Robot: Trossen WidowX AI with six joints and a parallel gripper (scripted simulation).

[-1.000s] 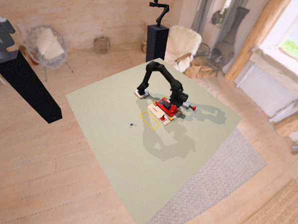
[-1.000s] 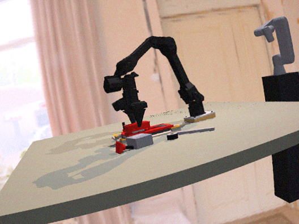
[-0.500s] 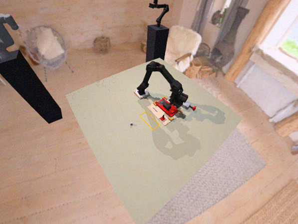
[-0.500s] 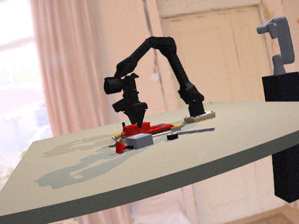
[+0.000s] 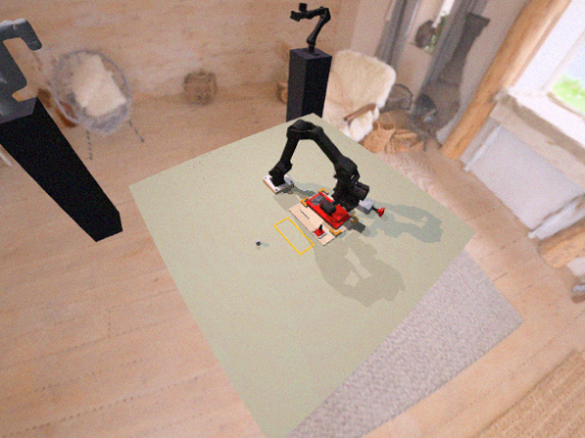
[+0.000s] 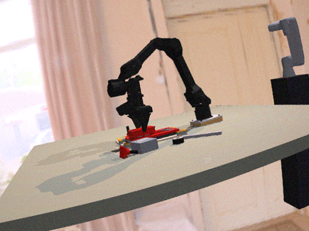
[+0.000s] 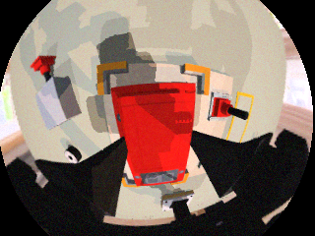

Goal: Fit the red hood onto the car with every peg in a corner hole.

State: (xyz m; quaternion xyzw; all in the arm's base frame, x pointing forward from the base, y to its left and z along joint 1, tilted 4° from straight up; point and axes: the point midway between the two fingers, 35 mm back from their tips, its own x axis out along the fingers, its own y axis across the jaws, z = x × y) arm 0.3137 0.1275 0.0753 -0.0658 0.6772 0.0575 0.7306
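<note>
Now: the red hood right at my gripper tip. The rest, counted from my gripper tip: black ring: 180 mm to the left, 100 mm behind, 30 mm below; then grey box: 180 mm to the left, 20 mm below, 20 mm ahead; then grey engine block: 20 mm below.
</note>
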